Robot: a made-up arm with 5 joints. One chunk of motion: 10 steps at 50 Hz.
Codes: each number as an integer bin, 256 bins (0 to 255) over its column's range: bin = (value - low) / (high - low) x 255, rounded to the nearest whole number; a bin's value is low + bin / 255 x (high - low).
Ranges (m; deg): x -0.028..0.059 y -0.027..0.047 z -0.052..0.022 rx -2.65..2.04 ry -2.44..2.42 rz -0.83..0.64
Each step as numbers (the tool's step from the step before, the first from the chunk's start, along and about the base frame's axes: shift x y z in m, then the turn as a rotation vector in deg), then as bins.
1 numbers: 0.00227 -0.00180 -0.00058 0.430 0.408 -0.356
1 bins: 89 87 177 167 149 82
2 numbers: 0.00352 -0.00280 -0.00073 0.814 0.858 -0.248
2 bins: 92 83 177 188 173 101
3 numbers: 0.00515 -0.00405 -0.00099 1.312 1.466 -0.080
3 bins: 97 79 176 215 205 130
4 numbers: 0.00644 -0.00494 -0.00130 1.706 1.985 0.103
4 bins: 101 76 175 237 232 162
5 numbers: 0.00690 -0.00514 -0.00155 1.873 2.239 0.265
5 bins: 102 75 174 246 246 190
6 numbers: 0.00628 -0.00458 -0.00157 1.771 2.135 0.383
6 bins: 100 77 174 240 240 210
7 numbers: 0.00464 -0.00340 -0.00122 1.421 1.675 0.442
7 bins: 96 81 175 221 216 221
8 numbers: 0.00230 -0.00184 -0.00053 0.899 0.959 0.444
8 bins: 89 87 177 193 178 221
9 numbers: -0.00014 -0.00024 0.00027 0.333 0.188 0.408
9 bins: 82 92 180 162 138 215
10 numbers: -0.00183 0.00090 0.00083 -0.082 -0.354 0.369
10 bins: 77 96 182 140 109 208
